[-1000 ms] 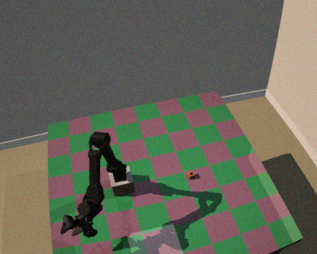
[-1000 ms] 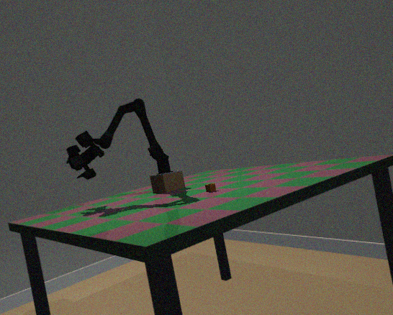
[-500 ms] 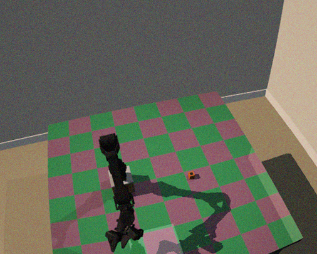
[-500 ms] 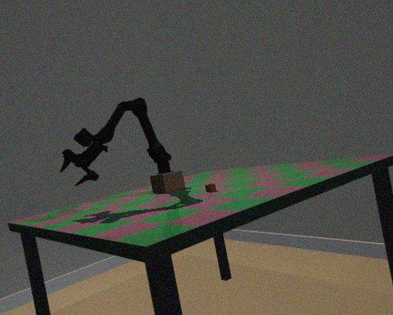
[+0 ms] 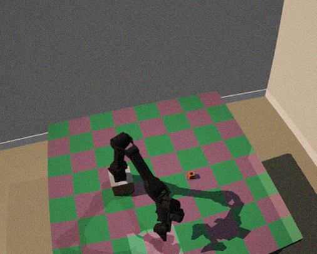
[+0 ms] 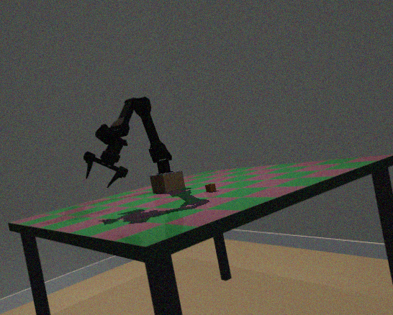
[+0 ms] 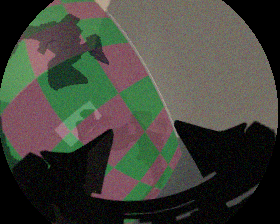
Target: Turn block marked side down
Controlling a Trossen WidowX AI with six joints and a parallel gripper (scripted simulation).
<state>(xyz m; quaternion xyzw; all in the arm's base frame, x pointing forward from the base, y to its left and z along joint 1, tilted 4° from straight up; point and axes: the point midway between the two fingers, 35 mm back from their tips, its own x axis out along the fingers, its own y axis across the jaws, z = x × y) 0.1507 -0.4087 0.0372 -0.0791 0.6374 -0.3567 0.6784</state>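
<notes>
The block is 250 mm ahead of my gripper tip, 380 mm to the left of it and 100 mm below it.
</notes>
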